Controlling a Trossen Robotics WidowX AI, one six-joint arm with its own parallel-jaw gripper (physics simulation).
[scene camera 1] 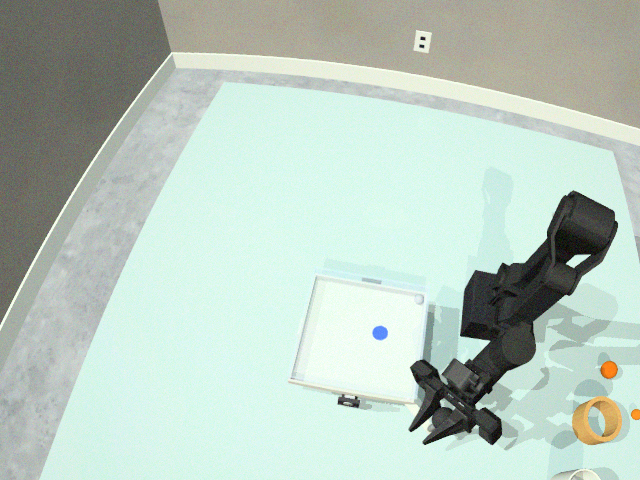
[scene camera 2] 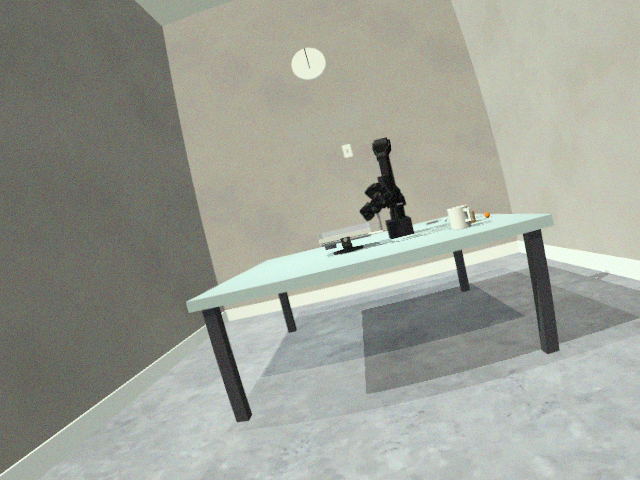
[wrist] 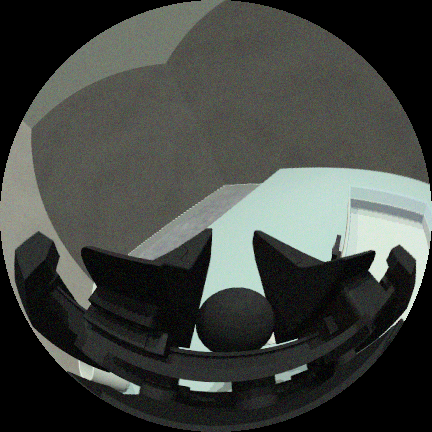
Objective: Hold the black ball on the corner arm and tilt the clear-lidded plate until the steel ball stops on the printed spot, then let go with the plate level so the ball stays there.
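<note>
The square white plate with a clear lid sits on the pale green table. A blue printed spot lies right of the plate's middle. The steel ball rests in the plate's far right corner, apart from the spot. My gripper is at the plate's near right corner, shut on the black ball, which sits deep between the fingers in the wrist view. In scene camera 1 the fingers hide the black ball and the corner arm.
A small black fitting sits at the plate's front edge. A white mug and a small orange thing stand at the table's far end behind the arm's base. The table's left edge shows in the wrist view.
</note>
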